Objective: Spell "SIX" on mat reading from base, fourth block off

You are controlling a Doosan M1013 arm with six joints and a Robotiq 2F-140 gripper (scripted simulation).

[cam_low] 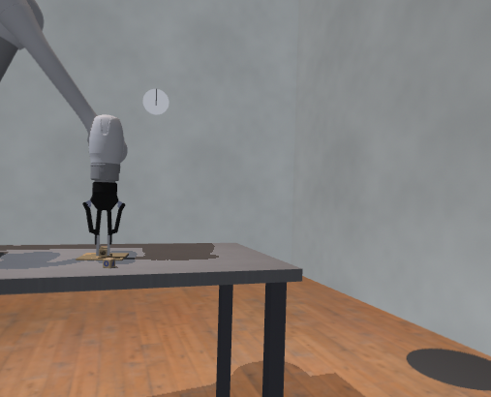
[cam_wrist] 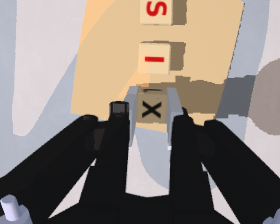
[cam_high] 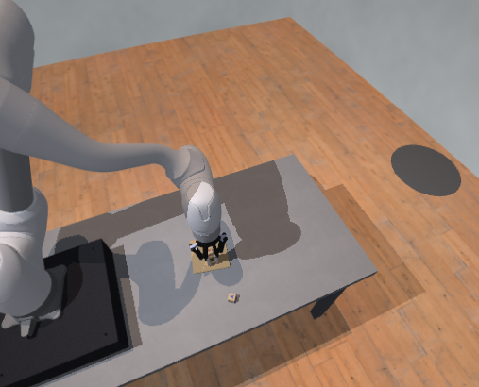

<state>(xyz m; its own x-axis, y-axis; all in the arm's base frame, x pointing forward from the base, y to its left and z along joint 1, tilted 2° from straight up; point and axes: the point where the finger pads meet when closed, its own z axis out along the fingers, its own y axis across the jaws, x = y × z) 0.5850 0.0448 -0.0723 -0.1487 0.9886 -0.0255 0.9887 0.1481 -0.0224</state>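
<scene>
Right now my hand is 2 cm above the block. Also, from my hand: tan mat: 4 cm to the left, 4 cm below, 1 cm behind.
</scene>
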